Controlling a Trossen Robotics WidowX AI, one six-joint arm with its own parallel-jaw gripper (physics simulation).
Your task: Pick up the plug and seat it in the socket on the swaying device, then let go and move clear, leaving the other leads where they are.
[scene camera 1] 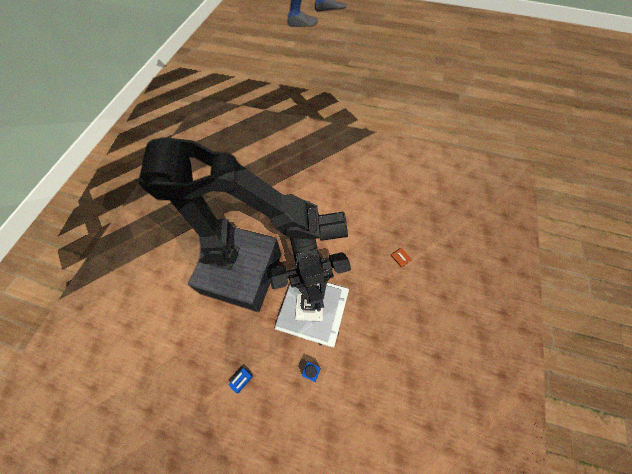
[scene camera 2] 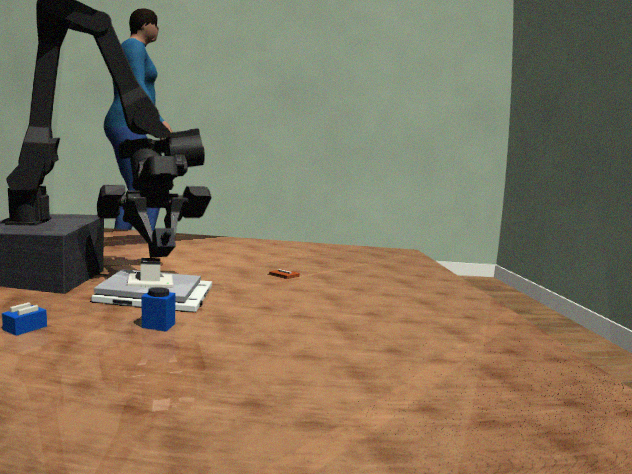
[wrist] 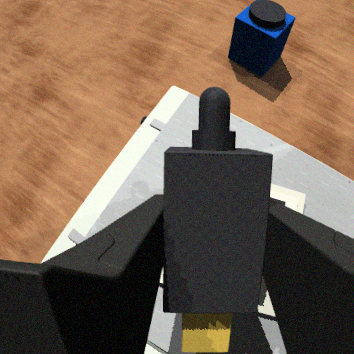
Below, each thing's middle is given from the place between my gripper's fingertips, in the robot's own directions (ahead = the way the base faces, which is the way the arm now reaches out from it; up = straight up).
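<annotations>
The device (scene camera 2: 131,283) is 10 mm to the right of my hand, 20 mm behind it and 40 mm below it. Measured from my hand as well, the blue lead with white bar (scene camera 2: 28,317) lies 220 mm to the right, 130 mm behind and 60 mm below, while the blue lead with round black top (scene camera 2: 158,305) is 30 mm ahead, 160 mm to the right and 50 mm below. And the plug (wrist: 216,197): my hand is 10 mm to the right of it.
</annotations>
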